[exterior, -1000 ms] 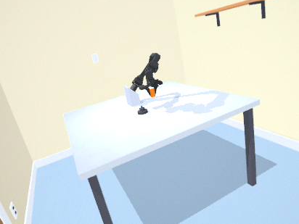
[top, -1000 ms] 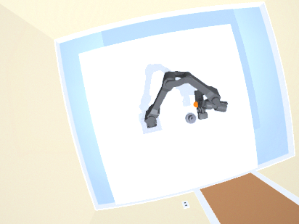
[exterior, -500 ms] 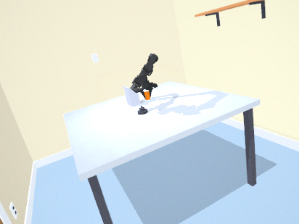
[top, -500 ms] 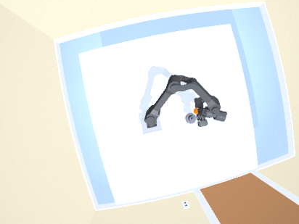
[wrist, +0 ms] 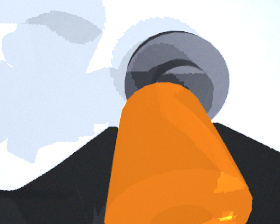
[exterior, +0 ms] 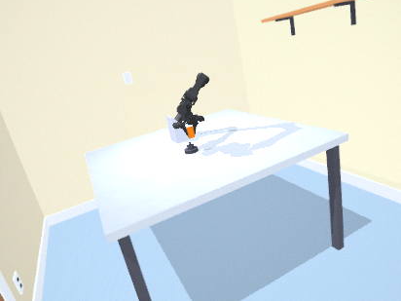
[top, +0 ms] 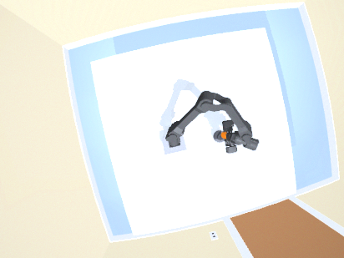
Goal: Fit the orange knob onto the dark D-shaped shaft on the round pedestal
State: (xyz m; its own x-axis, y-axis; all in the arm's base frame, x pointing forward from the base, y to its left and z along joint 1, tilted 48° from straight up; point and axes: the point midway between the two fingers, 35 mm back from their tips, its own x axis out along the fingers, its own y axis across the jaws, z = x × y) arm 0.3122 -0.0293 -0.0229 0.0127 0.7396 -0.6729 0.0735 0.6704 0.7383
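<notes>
My gripper tip is 70 mm above the pedestal, 20 mm to the left of it and 10 mm past it. Also, from my gripper tip: orange knob (20 mm above).
</notes>
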